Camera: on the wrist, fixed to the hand. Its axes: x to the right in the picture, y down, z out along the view.
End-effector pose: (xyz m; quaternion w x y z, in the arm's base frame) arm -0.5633 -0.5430 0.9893 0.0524 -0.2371 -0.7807 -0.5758
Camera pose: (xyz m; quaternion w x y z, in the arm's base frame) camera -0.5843 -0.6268 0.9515 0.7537 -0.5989 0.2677 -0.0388
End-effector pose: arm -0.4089 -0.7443 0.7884 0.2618 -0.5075 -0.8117 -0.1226
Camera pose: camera -0.4350 -0.8198 0.8384 0.3145 -0.7561 0.5673 0.0872
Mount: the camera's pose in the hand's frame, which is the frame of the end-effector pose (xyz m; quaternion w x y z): -0.0208 -0.0609 -0.0689 0.0051 0.0371 -0.2668 -0.9630
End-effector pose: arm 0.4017 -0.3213 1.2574 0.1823 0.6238 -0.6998 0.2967
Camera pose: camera 0.4568 -0.2639 1.3080 0.0768 0.7630 0.5595 -0.3145
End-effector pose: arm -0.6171 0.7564 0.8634 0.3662 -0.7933 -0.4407 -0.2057
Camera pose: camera -0.6801 0.7134 0.9188 0.2844 -0.3791 0.8716 0.1257
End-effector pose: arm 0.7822 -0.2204 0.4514 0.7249 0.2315 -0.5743 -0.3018
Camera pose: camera 0.8355 -0.2498 0.3794 0.4488 -0.5006 -0.0154 0.7401
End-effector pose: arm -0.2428 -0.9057 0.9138 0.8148 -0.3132 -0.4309 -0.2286
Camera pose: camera -0.2543 -0.9949 0.8855 0.3193 -0.3826 0.5297 0.6863
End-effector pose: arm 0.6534 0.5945 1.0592 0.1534 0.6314 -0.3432 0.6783
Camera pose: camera 0.6439 0.6883 1.0580 0.5390 0.5204 0.5905 -0.3000
